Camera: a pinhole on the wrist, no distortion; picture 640 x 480 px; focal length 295.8 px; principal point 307.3 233.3 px. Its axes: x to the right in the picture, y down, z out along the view. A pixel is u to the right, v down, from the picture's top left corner.
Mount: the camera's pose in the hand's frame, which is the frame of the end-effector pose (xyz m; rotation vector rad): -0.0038 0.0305 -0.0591 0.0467 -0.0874 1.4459
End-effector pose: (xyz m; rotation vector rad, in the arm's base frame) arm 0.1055 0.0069 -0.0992 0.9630 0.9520 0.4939
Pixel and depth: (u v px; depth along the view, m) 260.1 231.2 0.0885
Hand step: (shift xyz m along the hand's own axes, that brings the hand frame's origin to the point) -0.0077 0.0090 0.0278
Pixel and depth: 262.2 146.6 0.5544
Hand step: 0.1296 -0.1203 0.4890
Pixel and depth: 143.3 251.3 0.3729
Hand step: -0.0633 -0.2027 0.2936
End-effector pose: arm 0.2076 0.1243 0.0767 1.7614 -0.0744 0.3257
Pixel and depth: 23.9 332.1 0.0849
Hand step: -0.0445 -0.0536 0.0177
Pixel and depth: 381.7 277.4 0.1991
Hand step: -0.0334 0.0668 0.1430
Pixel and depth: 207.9 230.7 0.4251
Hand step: -0.0310 -0.1473 0.3517
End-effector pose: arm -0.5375 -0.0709 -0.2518 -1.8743 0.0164 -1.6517
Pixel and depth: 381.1 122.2 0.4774
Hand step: 0.1735 0.0854 0.4306
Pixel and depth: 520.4 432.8 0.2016
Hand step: -0.1273 0.1739 0.1516
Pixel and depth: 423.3 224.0 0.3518
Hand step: 0.0129 0.1357 0.3036
